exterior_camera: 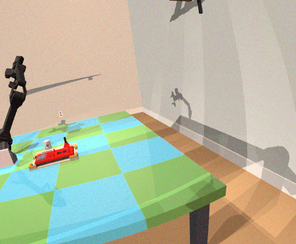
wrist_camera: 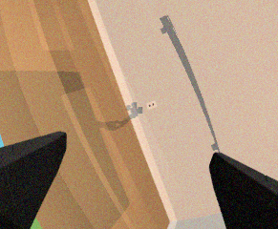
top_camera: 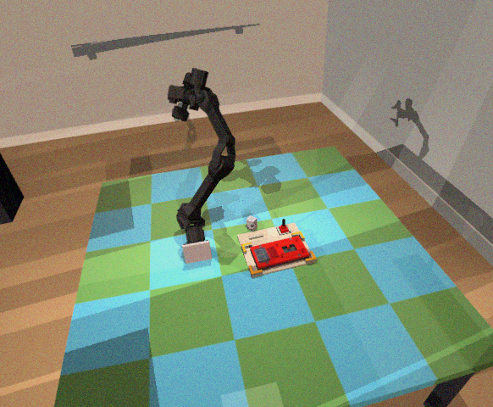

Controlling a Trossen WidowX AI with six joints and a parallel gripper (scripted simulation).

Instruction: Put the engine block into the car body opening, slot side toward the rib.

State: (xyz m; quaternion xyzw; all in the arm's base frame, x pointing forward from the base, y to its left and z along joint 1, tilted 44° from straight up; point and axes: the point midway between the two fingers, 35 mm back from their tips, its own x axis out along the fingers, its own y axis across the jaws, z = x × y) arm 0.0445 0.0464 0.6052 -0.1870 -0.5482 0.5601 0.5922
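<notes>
The engine block is 42 cm below my gripper tip, 41 cm to the right of it and 19 cm ahead of it.
</notes>
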